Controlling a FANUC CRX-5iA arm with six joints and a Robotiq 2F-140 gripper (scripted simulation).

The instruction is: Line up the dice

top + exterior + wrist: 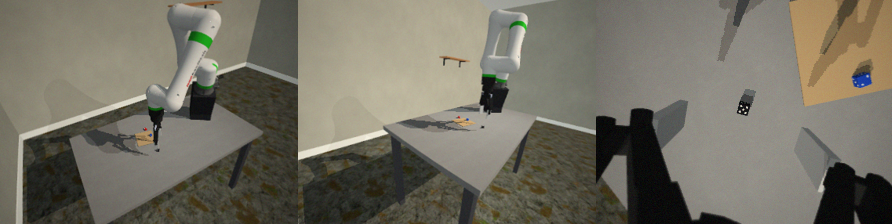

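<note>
The black die lies 100 mm below my hand. Round my hand: blue die: 160 mm to the right, 100 mm below, 20 mm behind; red die: 250 mm to the right, 100 mm below, 10 mm behind; tan mat: 160 mm to the right, 110 mm below, 30 mm ahead.
</note>
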